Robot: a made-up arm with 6 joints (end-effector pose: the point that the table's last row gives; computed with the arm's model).
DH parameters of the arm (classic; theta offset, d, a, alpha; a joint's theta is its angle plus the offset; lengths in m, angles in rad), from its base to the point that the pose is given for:
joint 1: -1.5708 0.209 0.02 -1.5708
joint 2: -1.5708 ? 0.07 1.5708
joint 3: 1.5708 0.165 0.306 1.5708
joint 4: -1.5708 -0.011 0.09 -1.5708
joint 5: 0 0.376 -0.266 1.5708
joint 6: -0.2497 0 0.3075 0
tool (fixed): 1.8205 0.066 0 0
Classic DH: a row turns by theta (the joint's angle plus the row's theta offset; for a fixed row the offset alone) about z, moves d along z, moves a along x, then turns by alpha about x.
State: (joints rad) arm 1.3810 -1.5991 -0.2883 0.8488 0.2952 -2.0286
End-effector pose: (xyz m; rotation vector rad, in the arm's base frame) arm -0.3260 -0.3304 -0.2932 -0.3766 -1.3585 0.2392
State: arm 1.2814 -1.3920 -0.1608 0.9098 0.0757 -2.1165
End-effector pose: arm -0.3493 -0.3055 -0.2821 -0.3549 -1.3002 0.1360
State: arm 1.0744 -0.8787 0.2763 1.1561 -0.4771 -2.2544
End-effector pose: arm -0.4251 -0.3439 -0.2513 -0.3714 -1.0087 0.0752
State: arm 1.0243 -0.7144 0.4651 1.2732 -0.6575 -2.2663
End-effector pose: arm -0.4755 -0.3873 -0.2297 -0.3567 -0.8362 0.1309
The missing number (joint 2, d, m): -0.474
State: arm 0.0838 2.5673 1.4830 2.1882 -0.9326 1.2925
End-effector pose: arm -0.4848 -0.7101 0.4447 -0.3841 2.5475 -0.0387
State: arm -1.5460 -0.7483 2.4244 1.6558 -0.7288 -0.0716
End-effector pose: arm 0.1551 0.7034 -0.2427 1.5763 0.5404 -0.6627
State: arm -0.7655 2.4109 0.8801 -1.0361 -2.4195 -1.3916
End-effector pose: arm -0.3445 0.4981 0.3233 -0.4379 -0.0960 -0.8691
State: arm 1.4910 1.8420 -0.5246 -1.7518 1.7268 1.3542
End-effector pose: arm 0.0232 -0.5156 -0.2636 1.2710 -0.1883 -0.9667
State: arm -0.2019 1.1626 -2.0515 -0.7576 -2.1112 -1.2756
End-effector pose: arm -0.4271 -0.3146 0.3699 0.2126 -0.7113 2.8425
